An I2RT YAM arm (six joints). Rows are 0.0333 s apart.
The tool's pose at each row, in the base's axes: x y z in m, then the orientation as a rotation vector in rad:
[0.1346, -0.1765, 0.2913, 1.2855, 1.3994, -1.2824]
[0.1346, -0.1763, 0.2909, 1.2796, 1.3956, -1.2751]
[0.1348, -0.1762, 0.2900, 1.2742, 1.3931, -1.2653]
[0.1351, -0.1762, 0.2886, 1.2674, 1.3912, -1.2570]
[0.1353, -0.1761, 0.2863, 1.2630, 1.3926, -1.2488]
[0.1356, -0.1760, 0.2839, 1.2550, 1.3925, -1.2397]
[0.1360, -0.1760, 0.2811, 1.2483, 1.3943, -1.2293]
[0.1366, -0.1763, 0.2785, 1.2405, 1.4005, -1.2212]
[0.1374, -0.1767, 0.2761, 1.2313, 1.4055, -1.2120]
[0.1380, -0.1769, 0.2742, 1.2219, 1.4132, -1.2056]
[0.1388, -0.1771, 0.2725, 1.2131, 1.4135, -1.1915]
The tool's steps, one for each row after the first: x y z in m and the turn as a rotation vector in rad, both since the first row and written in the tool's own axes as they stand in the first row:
[0.0004, 0.0001, -0.0001, -0.0073, -0.0047, 0.0050]
[0.0013, 0.0004, -0.0001, -0.0162, -0.0078, 0.0106]
[0.0026, 0.0009, 0.0001, -0.0249, -0.0117, 0.0147]
[0.0049, 0.0014, 0.0003, -0.0329, -0.0122, 0.0171]
[0.0072, 0.0020, 0.0005, -0.0432, -0.0157, 0.0202]
[0.0099, 0.0029, 0.0009, -0.0540, -0.0169, 0.0230]
[0.0123, 0.0038, 0.0015, -0.0646, -0.0167, 0.0215]
[0.0145, 0.0050, 0.0022, -0.0765, -0.0179, 0.0209]
[0.0162, 0.0059, 0.0026, -0.0871, -0.0181, 0.0171]
[0.0177, 0.0069, 0.0030, -0.1012, -0.0207, 0.0222]

